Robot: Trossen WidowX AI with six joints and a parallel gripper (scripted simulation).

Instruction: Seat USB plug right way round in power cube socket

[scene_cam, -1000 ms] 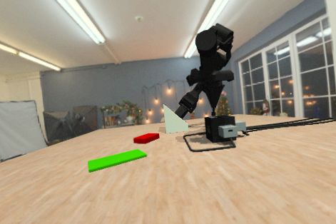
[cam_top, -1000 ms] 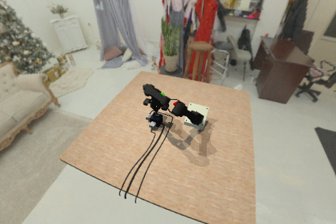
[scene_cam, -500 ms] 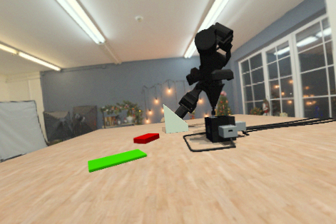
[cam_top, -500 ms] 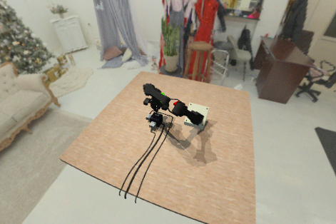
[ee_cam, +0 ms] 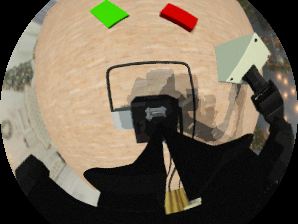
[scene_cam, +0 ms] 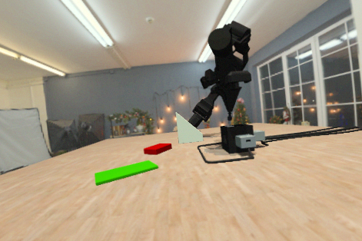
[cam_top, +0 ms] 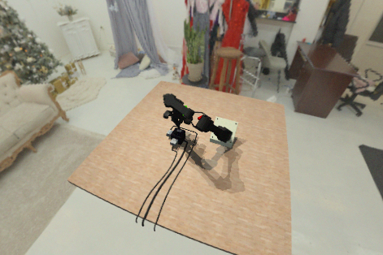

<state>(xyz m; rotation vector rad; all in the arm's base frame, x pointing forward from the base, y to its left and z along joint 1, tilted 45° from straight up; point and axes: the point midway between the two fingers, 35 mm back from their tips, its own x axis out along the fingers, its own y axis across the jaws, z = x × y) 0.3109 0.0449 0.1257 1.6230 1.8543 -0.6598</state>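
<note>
Right now the usb socket is 1 cm to the right of my gripper tip and 5 cm below it. The rest, counted from my gripper tip: usb plug: 2 cm below; flat red block: 8 cm behind, 26 cm to the right, 11 cm below; flat green block: 12 cm ahead, 29 cm to the right, 12 cm below.
</note>
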